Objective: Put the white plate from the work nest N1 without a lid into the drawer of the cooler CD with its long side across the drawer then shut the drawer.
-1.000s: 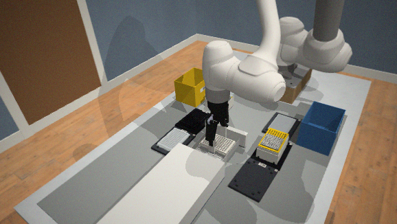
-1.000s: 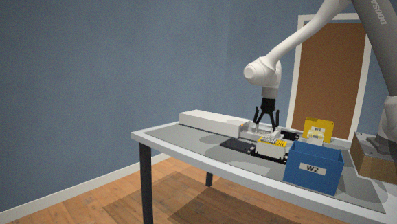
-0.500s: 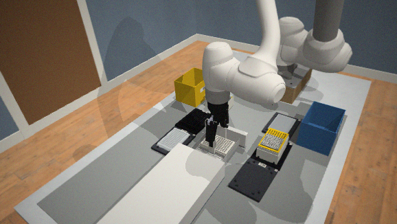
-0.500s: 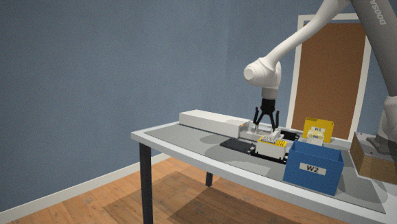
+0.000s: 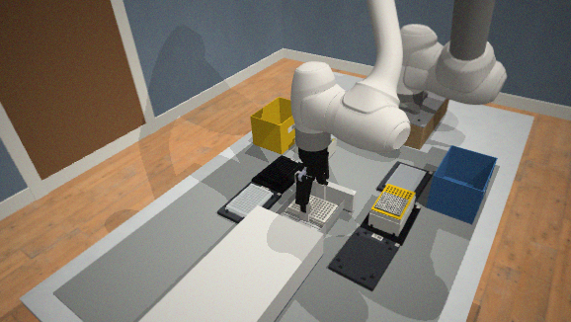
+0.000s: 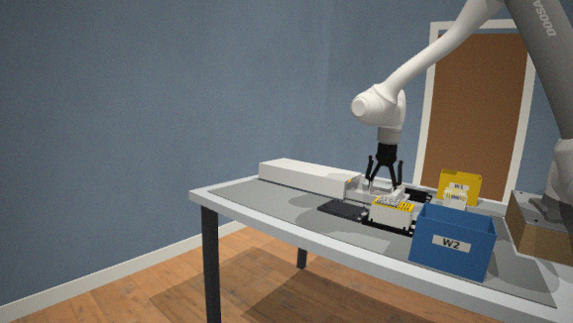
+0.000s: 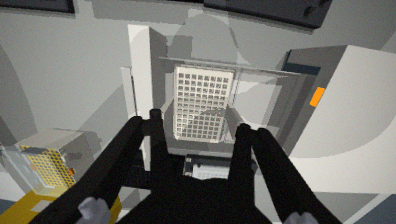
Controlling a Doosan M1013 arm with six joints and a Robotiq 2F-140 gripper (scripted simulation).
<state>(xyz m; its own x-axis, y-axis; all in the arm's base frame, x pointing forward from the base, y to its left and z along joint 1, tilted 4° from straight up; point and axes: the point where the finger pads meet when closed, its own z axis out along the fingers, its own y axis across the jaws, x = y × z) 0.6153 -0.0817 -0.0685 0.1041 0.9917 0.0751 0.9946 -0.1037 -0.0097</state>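
Now: the white plate 2 cm below my hand. Round my hand: drawer (3 cm ahead, 2 cm below); work nest N1 (9 cm ahead, 19 cm to the left, 4 cm below); black plate (12 cm behind, 17 cm to the right, 2 cm below).
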